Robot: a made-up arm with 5 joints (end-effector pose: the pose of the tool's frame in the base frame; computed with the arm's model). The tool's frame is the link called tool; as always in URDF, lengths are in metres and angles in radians.
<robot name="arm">
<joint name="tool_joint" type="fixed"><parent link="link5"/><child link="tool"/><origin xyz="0.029 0 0.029" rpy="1.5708 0 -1.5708"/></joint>
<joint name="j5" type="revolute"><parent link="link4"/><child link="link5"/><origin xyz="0.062 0.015 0.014" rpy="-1.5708 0 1.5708"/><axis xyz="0 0 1"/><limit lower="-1.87" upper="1.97"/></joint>
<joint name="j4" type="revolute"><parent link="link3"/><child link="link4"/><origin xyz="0.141 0.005 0.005"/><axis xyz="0 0 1"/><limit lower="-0.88" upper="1.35"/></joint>
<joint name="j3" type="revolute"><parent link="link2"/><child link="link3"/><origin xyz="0.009 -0.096 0.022"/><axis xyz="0 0 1"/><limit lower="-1.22" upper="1.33"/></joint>
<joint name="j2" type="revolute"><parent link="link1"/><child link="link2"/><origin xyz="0.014 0.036 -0.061" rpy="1.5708 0 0"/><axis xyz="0 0 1"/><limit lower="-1.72" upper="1.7"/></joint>
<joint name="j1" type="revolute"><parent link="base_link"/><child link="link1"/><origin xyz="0.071 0.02 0.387" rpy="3.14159 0 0"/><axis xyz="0 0 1"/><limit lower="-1.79" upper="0.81"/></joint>
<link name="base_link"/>
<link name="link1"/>
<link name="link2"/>
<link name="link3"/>
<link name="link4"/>
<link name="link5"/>
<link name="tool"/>
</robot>
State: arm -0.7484 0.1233 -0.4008 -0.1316 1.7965
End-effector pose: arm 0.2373 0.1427 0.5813 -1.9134 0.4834 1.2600
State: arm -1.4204 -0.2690 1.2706 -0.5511 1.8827
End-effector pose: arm 0.1077 0.1115 0.4016 2.2453 -0.5508 -1.6953
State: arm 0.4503 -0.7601 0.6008 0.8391 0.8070
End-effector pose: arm 0.1523 -0.0370 0.4932 0.1424 1.0761 1.2910
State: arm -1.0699 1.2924 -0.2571 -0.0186 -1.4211
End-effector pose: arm 0.1266 0.1917 0.3037 1.5756 0.5295 1.3782
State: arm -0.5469 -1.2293 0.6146 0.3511 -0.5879
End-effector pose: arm 0.1341 0.0831 0.5367 0.4707 -0.6242 2.1088
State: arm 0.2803 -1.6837 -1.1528 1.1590 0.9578
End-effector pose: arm -0.1143 0.0539 0.5294 -1.5998 -0.3388 0.1861
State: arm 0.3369 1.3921 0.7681 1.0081 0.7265
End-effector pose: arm 0.0621 0.0080 0.3793 -2.1209 -1.4882 -0.7833
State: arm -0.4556 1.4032 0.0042 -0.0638 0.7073
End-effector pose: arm 0.1664 0.0513 0.2747 0.2200 1.7805 2.0543
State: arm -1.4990 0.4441 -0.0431 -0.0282 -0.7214
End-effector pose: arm 0.0619 0.2298 0.4249 1.0440 0.4759 2.7118
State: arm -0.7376 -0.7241 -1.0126 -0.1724 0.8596
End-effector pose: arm 0.0527 -0.0196 0.7082 -1.2458 -1.3907 0.8208
